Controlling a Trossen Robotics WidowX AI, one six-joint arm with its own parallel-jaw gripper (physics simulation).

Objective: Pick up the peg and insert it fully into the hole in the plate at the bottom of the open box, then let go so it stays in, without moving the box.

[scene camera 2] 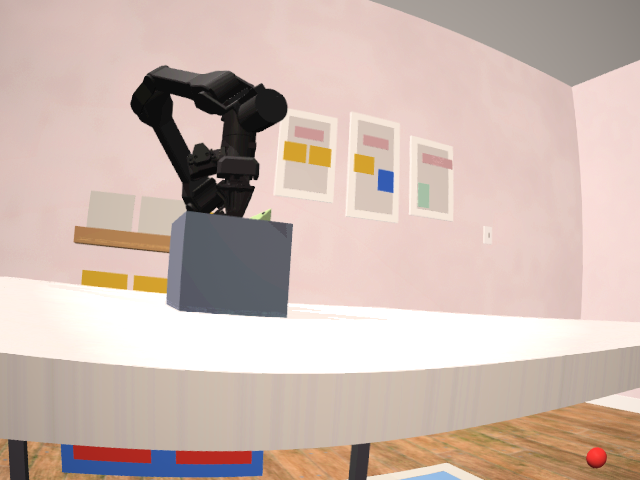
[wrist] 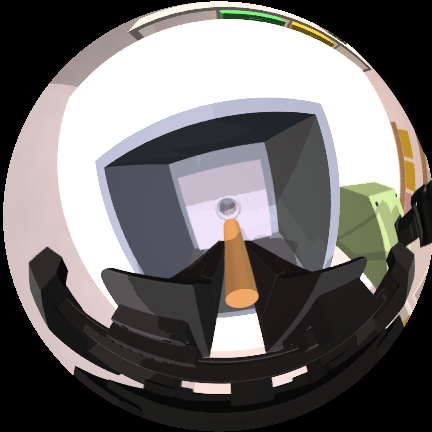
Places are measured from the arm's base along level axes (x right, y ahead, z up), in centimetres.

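Where they show: gripper, between the fingertips: (wrist: 233, 245); arm's base, origin of its link: (wrist: 400, 233).
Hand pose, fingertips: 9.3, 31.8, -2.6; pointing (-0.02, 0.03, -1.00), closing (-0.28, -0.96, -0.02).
Each offset is from my fingertips to the top centre of the thing, as dx, dy, dz. Level surfaces: height alone.
The orange-brown cylindrical peg {+0.3, -0.1, +5.0} (wrist: 239, 270) is held between the fingers of my gripper (wrist: 233, 245), roughly in line with them. In scene camera 2 the fingertips and the peg are hidden behind the near wall of the grey-blue open box {+1.0, +0.0, +1.6} (scene camera 2: 232, 263) (wrist: 212, 111). The fingers reach down past the box's rim. In the wrist view the pale plate {+1.0, +0.0, -6.1} (wrist: 200, 190) lies at the box's bottom, with a round ringed hole (wrist: 228, 207). The peg's far end appears just below the hole in the picture, over the plate; its height above the plate is unclear.
The box stands on the white table {dz -12.2} (scene camera 2: 413, 341). A light green block (scene camera 2: 262, 214) (wrist: 362, 215) stands beside the box, to its right in the wrist view, with a black arm part (wrist: 422, 215) against it. The box's walls surround the fingers and peg.
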